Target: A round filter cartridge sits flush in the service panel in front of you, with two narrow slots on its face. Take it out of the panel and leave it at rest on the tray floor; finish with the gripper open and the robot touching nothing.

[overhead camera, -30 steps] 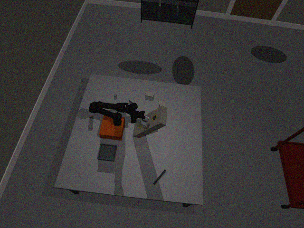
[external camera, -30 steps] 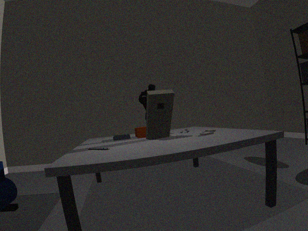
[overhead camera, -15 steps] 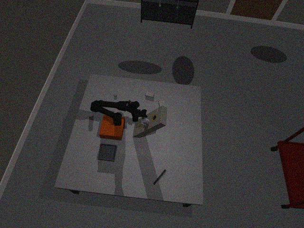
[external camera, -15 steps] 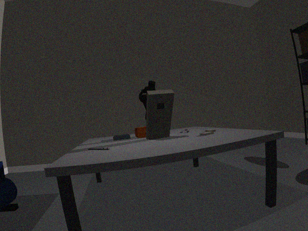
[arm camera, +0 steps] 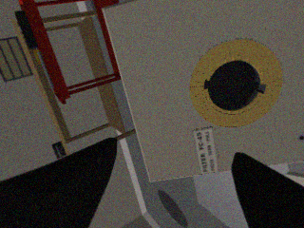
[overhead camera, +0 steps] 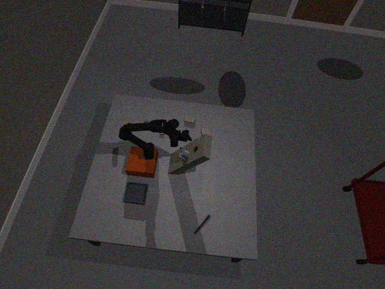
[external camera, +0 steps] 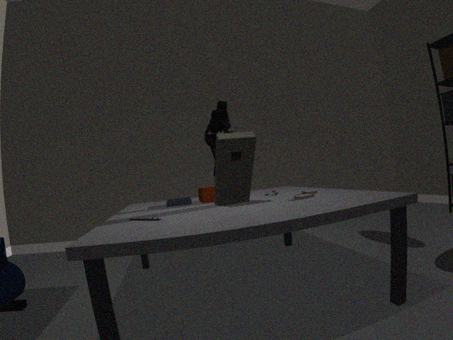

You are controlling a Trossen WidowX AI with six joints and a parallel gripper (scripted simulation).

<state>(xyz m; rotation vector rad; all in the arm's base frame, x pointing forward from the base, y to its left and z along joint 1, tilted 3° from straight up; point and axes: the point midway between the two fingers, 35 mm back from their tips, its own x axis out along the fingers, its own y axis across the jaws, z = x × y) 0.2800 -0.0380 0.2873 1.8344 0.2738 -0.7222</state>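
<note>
Right now my gripper tip is 30 mm past the round filter cartridge and 170 mm above it. Also, from my gripper tip: dark tray 390 mm behind, 220 mm to the right, 360 mm below; then beige service panel 20 mm ahead, 190 mm below.
</note>
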